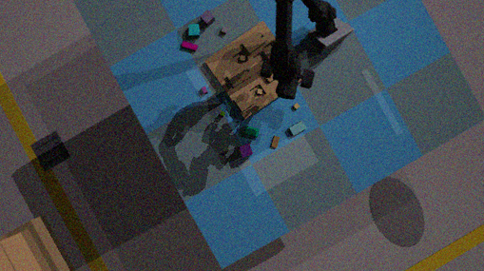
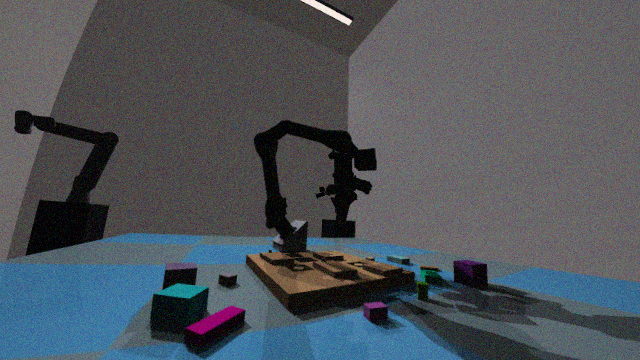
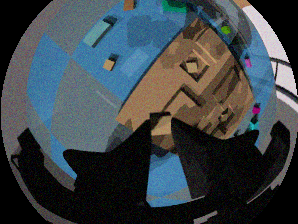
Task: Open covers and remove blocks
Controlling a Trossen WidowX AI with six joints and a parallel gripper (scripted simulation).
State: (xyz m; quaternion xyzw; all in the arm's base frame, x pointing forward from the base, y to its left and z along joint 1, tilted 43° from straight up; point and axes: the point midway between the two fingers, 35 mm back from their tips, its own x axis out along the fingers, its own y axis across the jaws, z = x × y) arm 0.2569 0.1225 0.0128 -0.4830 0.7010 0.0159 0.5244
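Now: gripper tip 4 cm short of the pale teal block, 20 cm to the right of it and 11 cm above it. The rest, counted from my gripper tip: lime block (27 cm ahead, 2 cm to the right, 11 cm below); then green block (21 cm ahead, 11 cm to the left, 12 cm below); then wooden bar (14 cm ahead, 20 cm to the left, 12 cm below).
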